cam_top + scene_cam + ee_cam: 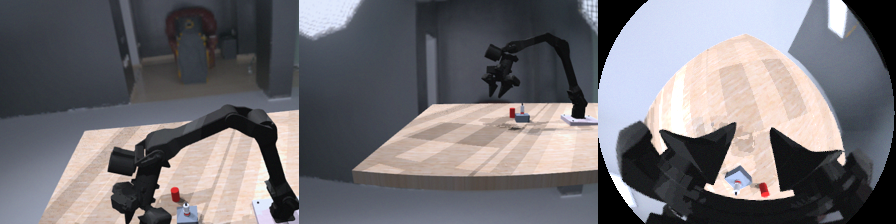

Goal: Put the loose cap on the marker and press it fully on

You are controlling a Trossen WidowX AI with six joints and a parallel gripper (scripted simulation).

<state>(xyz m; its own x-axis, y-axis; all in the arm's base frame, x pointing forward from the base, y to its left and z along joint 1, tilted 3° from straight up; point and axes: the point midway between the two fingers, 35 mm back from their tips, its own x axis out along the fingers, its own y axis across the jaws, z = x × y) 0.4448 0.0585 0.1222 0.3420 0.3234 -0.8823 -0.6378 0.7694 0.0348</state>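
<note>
Now: the red cap 210 mm to the right of my gripper tip, 120 mm behind it and 110 mm below it. From my gripper tip the other things lie so: holder block 150 mm behind, 110 mm to the right, 110 mm below.
</note>
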